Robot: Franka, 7 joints.
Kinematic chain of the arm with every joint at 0, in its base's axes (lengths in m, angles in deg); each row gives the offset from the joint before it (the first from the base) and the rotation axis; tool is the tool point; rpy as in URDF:
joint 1: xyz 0 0 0.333 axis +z
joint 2: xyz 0 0 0 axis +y
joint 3: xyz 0 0 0.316 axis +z
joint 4: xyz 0.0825 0 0 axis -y
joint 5: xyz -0.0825 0 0.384 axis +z
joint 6: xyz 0 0 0 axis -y
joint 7: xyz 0.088 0 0 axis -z
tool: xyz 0 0 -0.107 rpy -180 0 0
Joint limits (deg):
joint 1: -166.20..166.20
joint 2: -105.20..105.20
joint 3: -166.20..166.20
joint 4: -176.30..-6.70
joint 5: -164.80..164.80
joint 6: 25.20..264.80
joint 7: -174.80..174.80
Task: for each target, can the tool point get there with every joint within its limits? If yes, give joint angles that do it. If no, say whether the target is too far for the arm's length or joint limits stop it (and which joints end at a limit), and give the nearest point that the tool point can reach.
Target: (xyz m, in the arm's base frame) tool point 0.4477 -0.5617 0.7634
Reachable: yes | joints 141.16 -72.57 46.98 -23.62 138.09 166.03 -30.43
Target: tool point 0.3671 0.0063 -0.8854
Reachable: no: too far | nearest point 0.3253 0.0056 -0.3591 | short by 0.528 m
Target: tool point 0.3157 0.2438 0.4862
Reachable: yes | joints 95.62 -51.87 -51.76 -159.23 7.04 185.10 -59.12
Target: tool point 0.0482 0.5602 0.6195
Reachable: yes | joints 123.94 23.76 -63.44 -68.83 44.75 49.14 -41.81
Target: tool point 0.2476 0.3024 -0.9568
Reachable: no: too far | nearest point 0.2114 0.2582 -0.3584 | short by 0.601 m
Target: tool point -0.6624 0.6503 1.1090
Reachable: no: too far | nearest point -0.4697 0.4611 0.8832 | short by 0.352 m
